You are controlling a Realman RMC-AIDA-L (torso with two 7-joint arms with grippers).
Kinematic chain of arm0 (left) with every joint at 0, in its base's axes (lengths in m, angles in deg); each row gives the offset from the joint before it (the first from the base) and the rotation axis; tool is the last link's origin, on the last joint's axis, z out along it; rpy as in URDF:
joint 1: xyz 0 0 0.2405 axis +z
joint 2: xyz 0 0 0 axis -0.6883 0.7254 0
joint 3: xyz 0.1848 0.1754 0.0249 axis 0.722 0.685 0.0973
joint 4: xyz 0 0 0 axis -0.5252 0.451 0.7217
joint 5: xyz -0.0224 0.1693 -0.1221 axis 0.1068 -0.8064 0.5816
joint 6: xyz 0 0 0 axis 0.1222 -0.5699 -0.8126
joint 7: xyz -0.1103 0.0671 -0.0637 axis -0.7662 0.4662 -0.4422
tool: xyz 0 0 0 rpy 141.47 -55.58 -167.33
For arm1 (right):
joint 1: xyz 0 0 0.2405 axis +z
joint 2: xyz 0 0 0 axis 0.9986 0.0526 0
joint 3: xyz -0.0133 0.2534 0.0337 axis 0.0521 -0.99 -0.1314
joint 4: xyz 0 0 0 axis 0.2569 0.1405 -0.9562
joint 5: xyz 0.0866 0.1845 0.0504 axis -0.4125 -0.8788 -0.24
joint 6: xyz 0 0 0 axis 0.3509 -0.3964 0.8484
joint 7: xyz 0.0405 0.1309 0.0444 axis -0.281 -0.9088 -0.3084
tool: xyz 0 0 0 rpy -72.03 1.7 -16.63
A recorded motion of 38 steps. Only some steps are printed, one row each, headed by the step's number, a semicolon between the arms.
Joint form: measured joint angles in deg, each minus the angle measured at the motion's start. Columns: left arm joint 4, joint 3, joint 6, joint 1, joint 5, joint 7, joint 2; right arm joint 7, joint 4, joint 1, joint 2, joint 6, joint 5, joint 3.
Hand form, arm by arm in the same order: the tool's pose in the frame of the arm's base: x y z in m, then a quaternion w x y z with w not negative. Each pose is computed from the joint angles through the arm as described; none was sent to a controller.
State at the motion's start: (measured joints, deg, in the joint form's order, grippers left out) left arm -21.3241 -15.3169 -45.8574 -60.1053 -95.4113 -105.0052 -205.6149; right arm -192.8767 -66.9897 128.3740 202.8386 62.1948 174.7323 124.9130
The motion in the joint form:
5: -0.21 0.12 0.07 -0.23 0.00 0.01 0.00; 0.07 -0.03 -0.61 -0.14 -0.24 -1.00 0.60
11: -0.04 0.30 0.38 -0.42 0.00 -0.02 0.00; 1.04 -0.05 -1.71 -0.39 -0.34 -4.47 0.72
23: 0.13 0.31 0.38 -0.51 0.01 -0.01 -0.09; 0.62 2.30 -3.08 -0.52 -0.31 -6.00 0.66
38: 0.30 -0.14 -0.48 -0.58 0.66 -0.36 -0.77; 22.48 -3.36 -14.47 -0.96 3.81 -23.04 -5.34
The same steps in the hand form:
5: -0.3370 0.2633 0.0158 0.22823 -0.93776 -0.18921 -0.18090; 0.2468 0.3819 -0.0375 0.11165 -0.64558 0.74981 0.09245
11: -0.3365 0.2651 0.0161 0.22943 -0.93835 -0.18699 -0.17859; 0.2474 0.3811 -0.0350 0.10228 -0.64000 0.75262 0.11621
23: -0.3356 0.2659 0.0160 0.22972 -0.93858 -0.18533 -0.17872; 0.2585 0.3703 -0.0410 0.08690 -0.61554 0.77432 0.11824
38: -0.3307 0.2655 0.0135 0.22801 -0.93571 -0.18707 -0.19354; 0.2879 0.3479 0.0056 0.10478 -0.65484 0.69614 0.27493

